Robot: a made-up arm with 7 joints. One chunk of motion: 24 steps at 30 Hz.
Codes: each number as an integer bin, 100 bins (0 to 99) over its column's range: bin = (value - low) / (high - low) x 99, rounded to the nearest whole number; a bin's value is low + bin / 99 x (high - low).
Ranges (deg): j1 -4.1..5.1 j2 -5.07..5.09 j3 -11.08..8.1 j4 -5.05..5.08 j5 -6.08..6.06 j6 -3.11..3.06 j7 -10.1..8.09
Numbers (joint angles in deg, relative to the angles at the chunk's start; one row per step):
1: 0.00 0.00 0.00 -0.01 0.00 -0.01 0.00
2: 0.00 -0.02 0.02 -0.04 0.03 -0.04 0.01
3: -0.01 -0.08 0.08 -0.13 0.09 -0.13 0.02
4: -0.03 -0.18 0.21 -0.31 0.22 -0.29 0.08
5: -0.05 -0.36 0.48 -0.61 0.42 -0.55 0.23
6: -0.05 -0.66 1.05 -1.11 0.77 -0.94 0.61
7: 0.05 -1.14 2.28 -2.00 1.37 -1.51 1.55
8: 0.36 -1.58 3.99 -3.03 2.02 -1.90 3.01
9: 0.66 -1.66 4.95 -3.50 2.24 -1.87 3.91
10: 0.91 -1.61 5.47 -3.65 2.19 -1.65 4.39
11: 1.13 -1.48 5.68 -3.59 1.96 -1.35 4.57
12: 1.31 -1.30 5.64 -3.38 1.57 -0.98 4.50
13: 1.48 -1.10 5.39 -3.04 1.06 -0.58 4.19
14: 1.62 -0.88 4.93 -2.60 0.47 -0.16 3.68
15: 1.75 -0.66 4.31 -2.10 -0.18 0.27 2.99
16: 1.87 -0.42 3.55 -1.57 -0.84 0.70 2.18
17: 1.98 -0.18 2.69 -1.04 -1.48 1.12 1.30
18: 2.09 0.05 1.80 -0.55 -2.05 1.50 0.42
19: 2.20 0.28 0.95 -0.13 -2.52 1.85 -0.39
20: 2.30 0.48 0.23 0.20 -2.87 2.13 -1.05
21: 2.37 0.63 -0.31 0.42 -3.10 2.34 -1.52
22: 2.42 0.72 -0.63 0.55 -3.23 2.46 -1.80
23: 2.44 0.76 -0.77 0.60 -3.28 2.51 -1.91
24: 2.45 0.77 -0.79 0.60 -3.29 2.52 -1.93
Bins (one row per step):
1: 44 49 57 49 50 50 55
2: 44 49 57 49 50 49 55
3: 44 49 58 48 50 48 55
4: 44 48 58 46 51 45 55
5: 44 46 60 43 53 41 56
6: 44 43 63 39 56 35 58
7: 45 38 69 30 61 26 63
8: 48 34 78 20 66 19 71
9: 51 33 83 15 68 20 76
10: 54 34 85 14 67 23 79
11: 56 35 87 14 66 28 80
12: 58 37 86 16 62 34 79
13: 60 39 85 20 58 41 78
14: 62 41 83 24 53 47 75
15: 63 43 79 29 48 54 71
16: 64 45 76 34 43 61 67
17: 65 48 71 39 38 68 62
18: 67 50 66 44 33 74 57
19: 68 52 62 48 29 80 53
20: 69 54 58 51 26 84 49
21: 70 56 56 53 24 87 47
22: 70 56 54 55 23 89 45
23: 70 57 53 55 23 90 45
24: 70 57 53 55 23 90 44

